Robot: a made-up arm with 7 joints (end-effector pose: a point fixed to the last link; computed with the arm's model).
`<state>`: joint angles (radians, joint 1 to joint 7).
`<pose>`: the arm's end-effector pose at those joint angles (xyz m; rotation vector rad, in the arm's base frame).
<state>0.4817 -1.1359 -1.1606 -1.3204 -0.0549 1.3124 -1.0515</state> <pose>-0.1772 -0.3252 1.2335 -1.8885 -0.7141 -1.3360</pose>
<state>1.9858 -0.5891 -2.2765 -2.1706 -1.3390 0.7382 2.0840</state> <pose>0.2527 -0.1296 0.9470 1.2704 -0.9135 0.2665</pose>
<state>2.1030 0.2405 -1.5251 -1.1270 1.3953 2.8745 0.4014</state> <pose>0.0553 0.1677 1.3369 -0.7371 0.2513 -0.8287</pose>
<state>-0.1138 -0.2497 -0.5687 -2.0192 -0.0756 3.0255 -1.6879</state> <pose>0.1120 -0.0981 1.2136 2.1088 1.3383 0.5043</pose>
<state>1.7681 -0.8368 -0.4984 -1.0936 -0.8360 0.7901 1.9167</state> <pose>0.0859 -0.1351 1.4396 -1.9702 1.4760 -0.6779</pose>
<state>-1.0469 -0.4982 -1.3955 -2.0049 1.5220 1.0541 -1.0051</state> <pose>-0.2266 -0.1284 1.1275 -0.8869 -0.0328 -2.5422</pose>
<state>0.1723 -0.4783 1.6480 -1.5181 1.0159 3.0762 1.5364</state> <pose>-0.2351 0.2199 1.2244 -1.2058 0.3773 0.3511</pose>
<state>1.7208 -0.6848 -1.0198 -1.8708 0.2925 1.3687 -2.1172</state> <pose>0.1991 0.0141 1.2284 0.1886 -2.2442 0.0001</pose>
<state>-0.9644 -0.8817 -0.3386 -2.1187 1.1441 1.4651 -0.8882</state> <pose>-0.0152 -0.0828 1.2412 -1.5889 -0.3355 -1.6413</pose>
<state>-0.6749 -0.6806 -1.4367 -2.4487 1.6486 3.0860 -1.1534</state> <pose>-0.1015 -0.0904 1.0774 0.3328 -2.0784 2.0882</pose>
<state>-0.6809 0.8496 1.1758 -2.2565 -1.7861 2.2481 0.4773</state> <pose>0.2389 0.1397 1.0473 -2.3321 -1.8341 -0.3167</pose>
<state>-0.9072 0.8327 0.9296 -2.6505 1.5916 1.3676 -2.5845</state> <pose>0.1559 0.0614 0.9186 -0.1817 -0.3694 -1.0519</pose>
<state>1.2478 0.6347 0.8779 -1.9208 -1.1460 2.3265 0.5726</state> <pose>-0.2262 0.2892 1.0877 -1.0454 -2.5279 -0.0191</pose>
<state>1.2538 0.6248 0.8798 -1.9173 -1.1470 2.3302 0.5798</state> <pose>-0.2286 0.2870 1.0908 -1.0366 -2.5204 -0.0354</pose>
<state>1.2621 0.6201 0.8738 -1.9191 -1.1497 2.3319 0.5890</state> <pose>-0.2304 0.2853 1.0905 -1.0373 -2.5197 -0.0435</pose>
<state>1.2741 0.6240 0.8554 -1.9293 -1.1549 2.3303 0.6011</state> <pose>-0.2313 0.2843 1.0850 -1.0532 -2.5304 -0.0384</pose>
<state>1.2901 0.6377 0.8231 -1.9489 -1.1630 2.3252 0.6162</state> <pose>-0.2309 0.2840 1.0736 -1.0856 -2.5542 -0.0185</pose>
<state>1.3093 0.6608 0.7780 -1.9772 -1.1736 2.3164 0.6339</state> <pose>-0.2291 0.2838 1.0566 -1.1339 -2.5906 0.0158</pose>
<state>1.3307 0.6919 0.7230 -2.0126 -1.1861 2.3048 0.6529</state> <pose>-0.2260 0.2827 1.0351 -1.1935 -2.6380 0.0636</pose>
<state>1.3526 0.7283 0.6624 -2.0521 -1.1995 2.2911 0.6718</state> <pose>-0.2217 0.2800 1.0113 -1.2593 -2.6928 0.1213</pose>
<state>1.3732 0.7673 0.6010 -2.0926 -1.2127 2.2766 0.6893</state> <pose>-0.2163 0.2755 0.9871 -1.3256 -2.7503 0.1856</pose>
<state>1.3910 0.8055 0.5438 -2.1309 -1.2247 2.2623 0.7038</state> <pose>-0.2106 0.2697 0.9647 -1.3864 -2.8062 0.2518</pose>
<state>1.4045 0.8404 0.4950 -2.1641 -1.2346 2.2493 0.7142</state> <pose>-0.2049 0.2635 0.9458 1.3742 2.7294 -0.3016</pose>
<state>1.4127 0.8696 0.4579 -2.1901 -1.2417 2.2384 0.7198</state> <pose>-0.1998 0.2580 0.9312 1.3601 2.6660 -0.3432</pose>
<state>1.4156 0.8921 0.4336 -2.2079 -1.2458 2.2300 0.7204</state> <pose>-0.1958 0.2540 0.9212 1.3477 2.6209 -0.3768</pose>
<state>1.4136 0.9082 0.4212 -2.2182 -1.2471 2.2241 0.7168</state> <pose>-0.1928 0.2519 0.9150 1.3389 2.5928 -0.4039</pose>
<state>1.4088 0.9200 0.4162 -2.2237 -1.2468 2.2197 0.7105</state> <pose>-0.1906 0.2511 0.9112 1.3322 2.5756 -0.4267</pose>
